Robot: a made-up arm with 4 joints.
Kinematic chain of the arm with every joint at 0, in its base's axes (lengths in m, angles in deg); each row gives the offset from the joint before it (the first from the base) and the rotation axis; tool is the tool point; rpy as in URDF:
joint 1: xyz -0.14 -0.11 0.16 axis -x
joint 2: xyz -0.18 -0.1 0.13 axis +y
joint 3: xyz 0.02 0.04 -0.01 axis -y
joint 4: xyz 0 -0.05 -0.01 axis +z
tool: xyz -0.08 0 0.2 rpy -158.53 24.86 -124.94
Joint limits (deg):
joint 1: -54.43..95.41
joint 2: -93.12..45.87
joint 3: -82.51..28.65
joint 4: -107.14..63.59
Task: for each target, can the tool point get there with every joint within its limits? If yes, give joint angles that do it. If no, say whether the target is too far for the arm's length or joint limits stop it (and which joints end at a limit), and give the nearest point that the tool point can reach.
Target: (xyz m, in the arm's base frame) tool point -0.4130 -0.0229 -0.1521
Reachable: no: joint limits stop it (at a limit: joint 1, joint 2, joint 3) | nearest point -0.4325 -0.1767 0.0423 | short by 0.249 m
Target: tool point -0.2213 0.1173 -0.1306
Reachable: no: joint limits stop it (at a limit: joint 1, joint 2) | nearest point -0.2115 0.1608 0.1645 | short by 0.298 m
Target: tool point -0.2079 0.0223 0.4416
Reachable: yes | joints 41.83 11.98 -37.60 -15.08
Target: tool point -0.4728 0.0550 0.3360
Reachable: yes | joints 50.35 -78.74 -15.90 -93.98
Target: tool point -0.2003 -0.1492 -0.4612
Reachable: no: too far | nearest point -0.1422 -0.2308 0.0231 | short by 0.495 m
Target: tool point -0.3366 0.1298 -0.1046
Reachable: no: joint limits stop it (at a limit: joint 1, joint 3) | nearest point -0.3412 0.1922 0.1615 | short by 0.273 m
